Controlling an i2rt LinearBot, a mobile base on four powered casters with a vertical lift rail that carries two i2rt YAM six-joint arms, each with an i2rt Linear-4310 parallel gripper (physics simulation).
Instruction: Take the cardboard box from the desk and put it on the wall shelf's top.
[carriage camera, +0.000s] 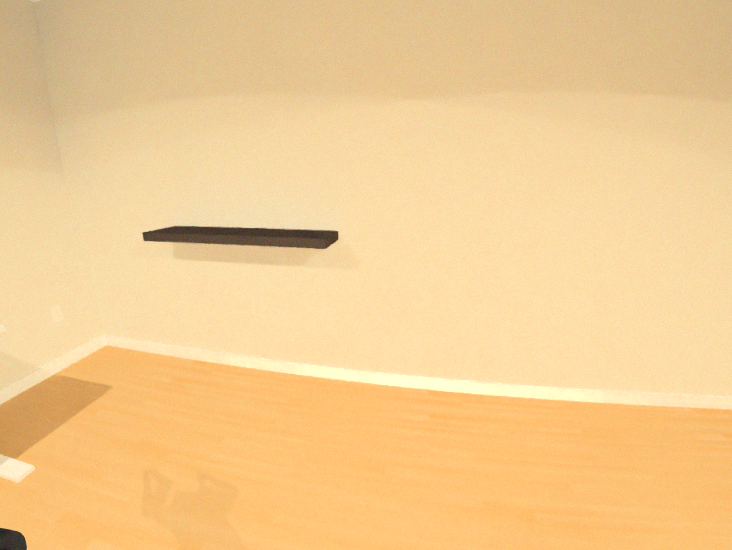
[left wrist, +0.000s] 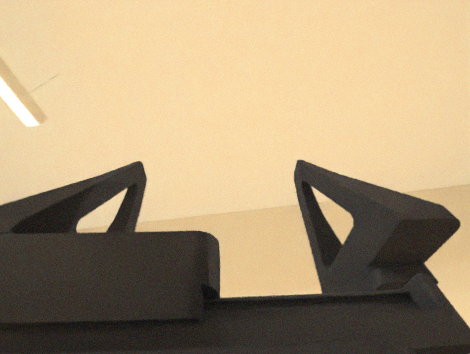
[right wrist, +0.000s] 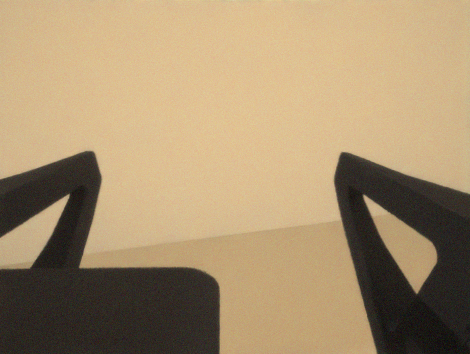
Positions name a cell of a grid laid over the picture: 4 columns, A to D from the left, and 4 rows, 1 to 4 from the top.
Observation:
In view: the left gripper (left wrist: B2), the right gripper (right wrist: B2) and a dark wall shelf (carriage camera: B2).

